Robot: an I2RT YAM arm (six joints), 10 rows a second.
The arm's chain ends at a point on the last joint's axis. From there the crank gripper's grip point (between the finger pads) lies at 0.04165 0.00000 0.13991 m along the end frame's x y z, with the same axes.
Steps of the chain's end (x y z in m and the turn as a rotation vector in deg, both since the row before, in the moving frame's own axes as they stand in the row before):
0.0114, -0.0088, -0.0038, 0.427, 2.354, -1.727
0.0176, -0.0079, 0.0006, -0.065, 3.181, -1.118
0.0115, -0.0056, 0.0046, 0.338, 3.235, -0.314
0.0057, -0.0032, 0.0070, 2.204, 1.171, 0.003
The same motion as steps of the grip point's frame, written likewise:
0.0171, -0.0112, -0.0056, 0.427, 2.354, -1.727
0.0253, -0.0086, -0.0019, -0.065, 3.181, -1.118
0.0193, -0.0067, 0.0020, 0.338, 3.235, -0.314
0.0085, -0.0086, 0.0060, 2.204, 1.171, 0.003

